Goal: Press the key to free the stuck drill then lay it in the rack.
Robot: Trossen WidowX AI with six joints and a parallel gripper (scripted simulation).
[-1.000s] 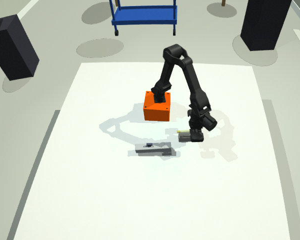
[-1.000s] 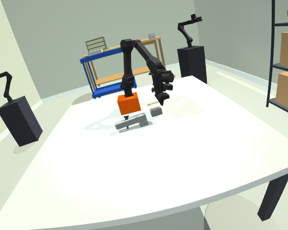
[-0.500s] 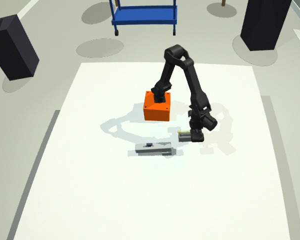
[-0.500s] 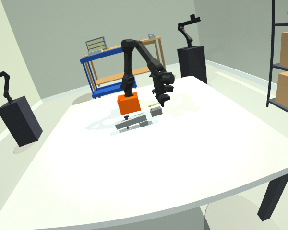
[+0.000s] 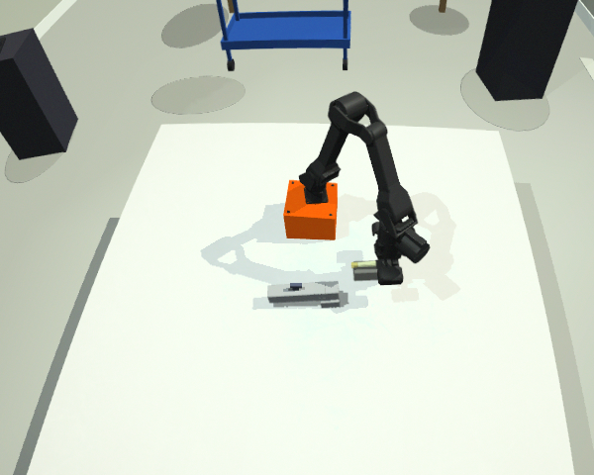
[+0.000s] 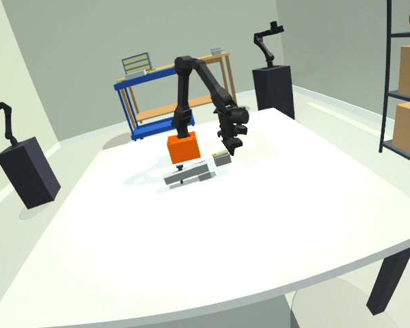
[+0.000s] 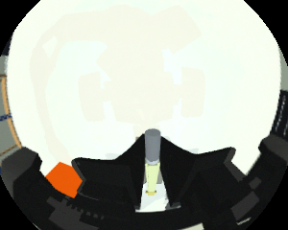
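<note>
My gripper tip is now 4 cm to the left of the drill and 3 cm below it. Round my gripper tip: grey rack 5 cm to the right; then dark key 25 cm to the right, 5 cm ahead, 3 cm above; then long grey block 22 cm to the right, 5 cm ahead, 1 cm above.
</note>
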